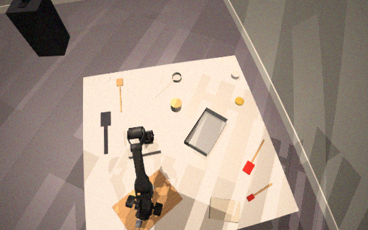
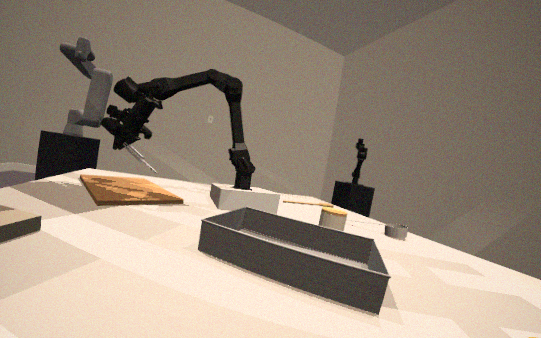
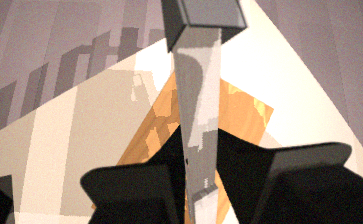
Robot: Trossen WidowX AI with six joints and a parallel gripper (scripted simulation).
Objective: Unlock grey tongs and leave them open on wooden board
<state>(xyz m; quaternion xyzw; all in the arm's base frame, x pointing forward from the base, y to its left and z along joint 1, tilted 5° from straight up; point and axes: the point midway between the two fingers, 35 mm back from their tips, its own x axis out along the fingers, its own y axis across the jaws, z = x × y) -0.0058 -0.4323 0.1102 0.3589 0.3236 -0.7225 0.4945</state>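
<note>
Right now my gripper tip is 12 cm above the wooden board, 6 cm to the right of it and 1 cm short of it. Round my gripper tip: roasting tin: 51 cm to the left, 41 cm ahead, 10 cm below; then black spatula: 56 cm to the left, 29 cm behind, 13 cm below; then pale board: 48 cm ahead, 12 cm below, 1 cm to the right.
</note>
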